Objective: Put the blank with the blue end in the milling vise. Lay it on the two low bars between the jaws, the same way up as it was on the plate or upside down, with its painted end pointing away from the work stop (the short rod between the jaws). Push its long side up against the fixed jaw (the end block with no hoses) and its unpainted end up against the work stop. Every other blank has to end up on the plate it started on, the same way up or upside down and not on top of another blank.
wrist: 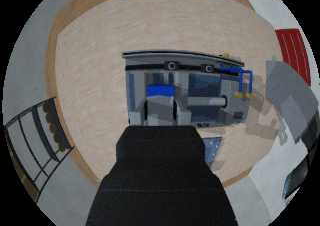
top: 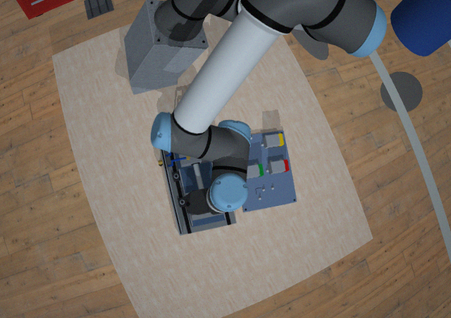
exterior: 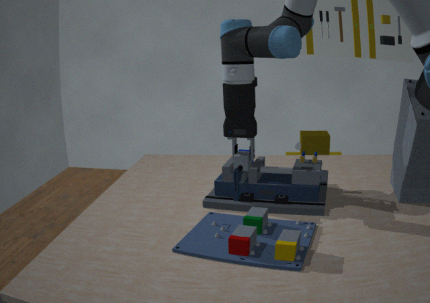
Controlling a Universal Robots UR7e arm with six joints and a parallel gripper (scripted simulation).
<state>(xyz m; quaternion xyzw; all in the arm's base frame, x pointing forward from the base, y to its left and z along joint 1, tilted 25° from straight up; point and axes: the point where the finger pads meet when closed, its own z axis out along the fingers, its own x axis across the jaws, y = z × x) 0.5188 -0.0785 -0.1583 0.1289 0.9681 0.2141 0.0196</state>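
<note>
My hand is 3 cm short of the fixed jaw, 1 cm to the left of it and 4 cm above it. The rest, counted from my hand: milling vise 7 cm behind, 2 cm to the left, 8 cm below; blue plate 1 cm behind, 24 cm to the left, 12 cm below; green-ended blank 3 cm behind, 19 cm to the left, 9 cm below.
</note>
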